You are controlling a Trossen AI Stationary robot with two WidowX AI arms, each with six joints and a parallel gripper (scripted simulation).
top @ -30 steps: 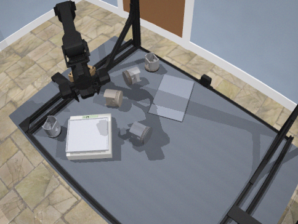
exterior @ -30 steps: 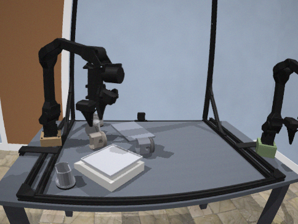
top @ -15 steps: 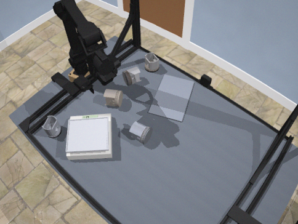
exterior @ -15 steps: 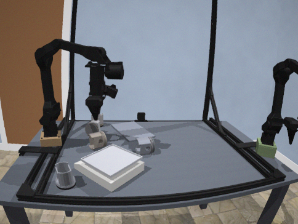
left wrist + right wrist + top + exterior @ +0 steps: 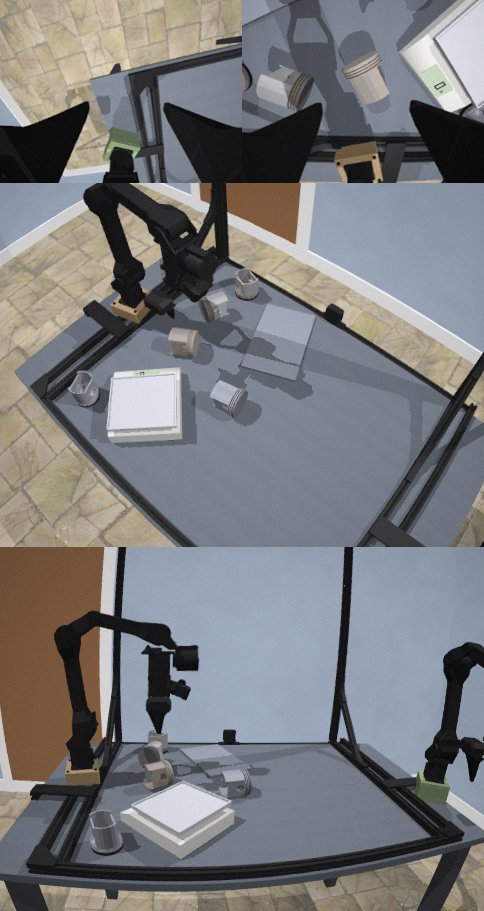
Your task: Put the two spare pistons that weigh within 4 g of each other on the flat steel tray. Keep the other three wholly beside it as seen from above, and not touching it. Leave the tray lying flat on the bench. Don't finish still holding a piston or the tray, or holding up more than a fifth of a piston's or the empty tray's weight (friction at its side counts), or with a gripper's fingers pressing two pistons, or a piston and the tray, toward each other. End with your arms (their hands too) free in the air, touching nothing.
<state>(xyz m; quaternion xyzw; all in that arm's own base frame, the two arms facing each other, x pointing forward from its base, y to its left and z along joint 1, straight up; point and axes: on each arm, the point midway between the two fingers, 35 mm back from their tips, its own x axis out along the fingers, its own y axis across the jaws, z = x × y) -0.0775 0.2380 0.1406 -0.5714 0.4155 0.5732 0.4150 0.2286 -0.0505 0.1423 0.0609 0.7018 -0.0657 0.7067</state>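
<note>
Right now the tan piston is 170 mm below my right hand and 10 mm ahead of it. Round my right hand: flat steel tray: 210 mm behind, 200 mm below, 140 mm to the left.
</note>
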